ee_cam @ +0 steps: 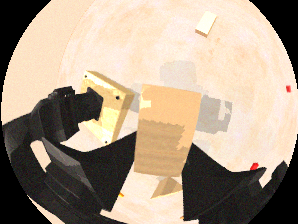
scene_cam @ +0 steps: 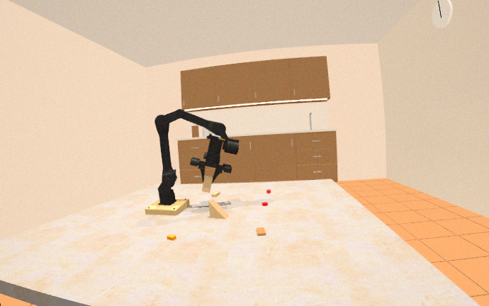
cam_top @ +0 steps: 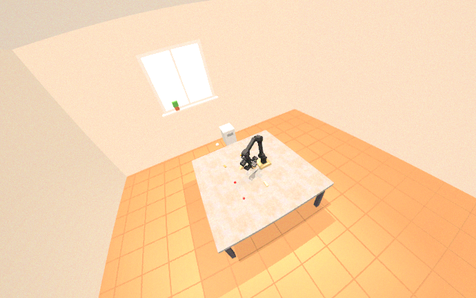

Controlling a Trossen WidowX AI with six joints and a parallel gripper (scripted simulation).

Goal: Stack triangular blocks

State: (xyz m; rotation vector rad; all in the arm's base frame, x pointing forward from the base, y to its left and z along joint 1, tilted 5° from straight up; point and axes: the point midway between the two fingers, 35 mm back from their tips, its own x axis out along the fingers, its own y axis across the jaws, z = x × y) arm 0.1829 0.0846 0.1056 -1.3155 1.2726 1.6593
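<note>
The tan triangular block lies 1 cm above my gripper tip. From my gripper tip the other things lie so: yellow piece 39 cm to the right, 10 cm below, 1 cm ahead.
</note>
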